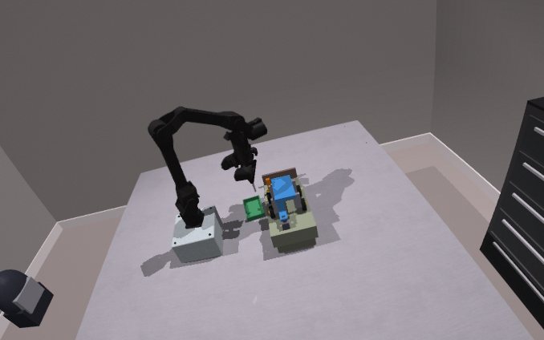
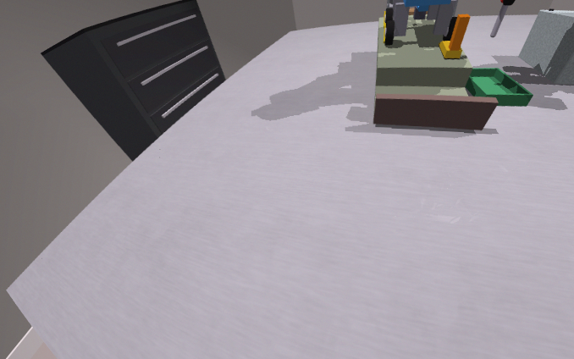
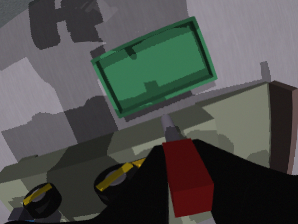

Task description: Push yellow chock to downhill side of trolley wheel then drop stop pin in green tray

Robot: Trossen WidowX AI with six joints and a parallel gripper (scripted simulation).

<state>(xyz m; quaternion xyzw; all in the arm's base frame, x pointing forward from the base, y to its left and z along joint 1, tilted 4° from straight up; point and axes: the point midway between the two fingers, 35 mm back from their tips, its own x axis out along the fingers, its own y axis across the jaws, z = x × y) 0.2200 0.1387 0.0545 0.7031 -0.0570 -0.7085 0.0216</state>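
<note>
My gripper tip is 30 mm past the green tray and 140 mm above it. From my gripper tip the other things lie so: ramp: 120 mm ahead, 90 mm to the right, 90 mm below; red-headed stop pin: right at my gripper tip; trolley: 120 mm ahead, 90 mm to the right, 30 mm below.
</note>
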